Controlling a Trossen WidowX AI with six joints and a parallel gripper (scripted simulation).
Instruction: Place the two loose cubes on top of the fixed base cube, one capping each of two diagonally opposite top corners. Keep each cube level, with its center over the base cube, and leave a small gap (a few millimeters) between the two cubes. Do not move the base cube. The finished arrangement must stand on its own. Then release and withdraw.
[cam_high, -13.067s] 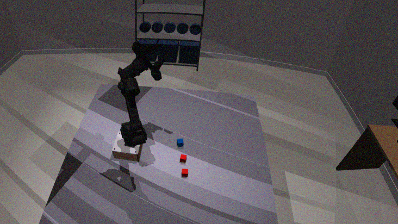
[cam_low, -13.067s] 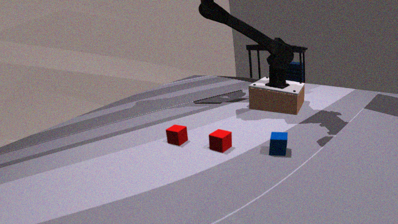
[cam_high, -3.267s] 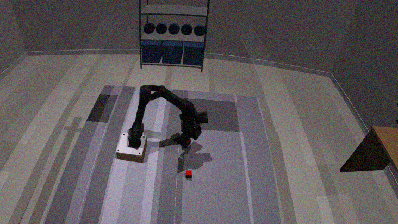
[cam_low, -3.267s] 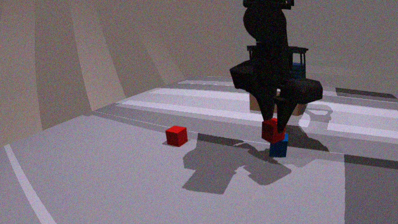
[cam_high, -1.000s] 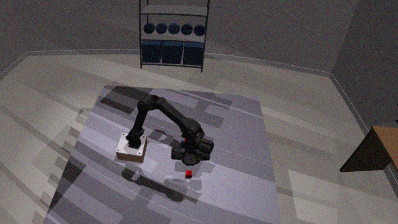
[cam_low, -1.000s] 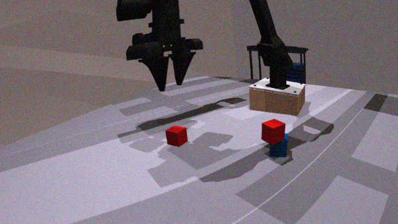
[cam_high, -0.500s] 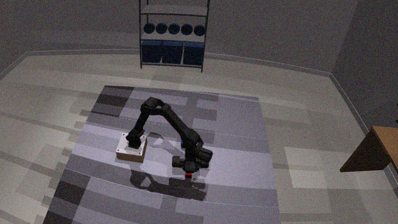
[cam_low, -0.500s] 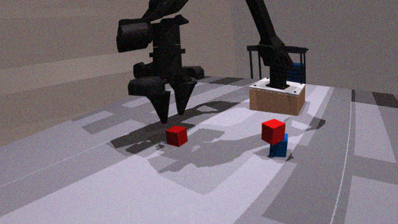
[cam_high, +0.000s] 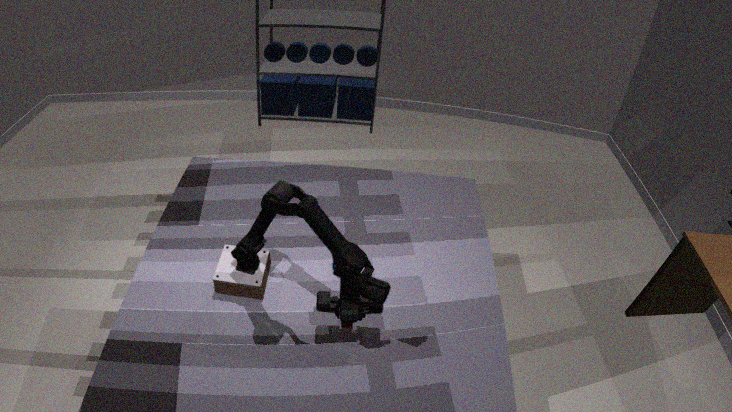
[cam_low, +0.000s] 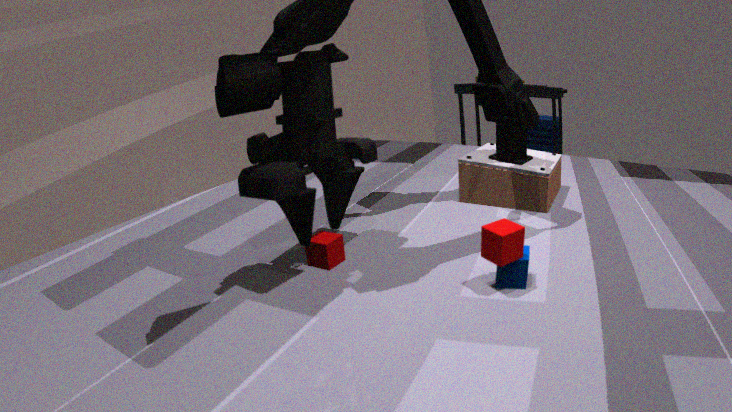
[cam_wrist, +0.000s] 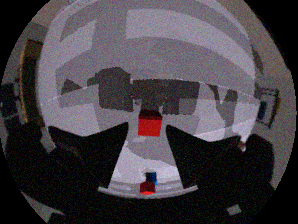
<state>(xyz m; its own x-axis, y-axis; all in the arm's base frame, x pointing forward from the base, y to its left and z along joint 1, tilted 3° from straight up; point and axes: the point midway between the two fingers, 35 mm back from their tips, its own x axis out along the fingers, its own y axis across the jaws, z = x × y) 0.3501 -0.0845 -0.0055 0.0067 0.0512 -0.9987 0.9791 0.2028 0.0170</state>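
Right now the red cube is 20 mm below my gripper tip. Also, from my gripper tip: blue base cube 210 mm to the left, 80 mm behind, 20 mm below.
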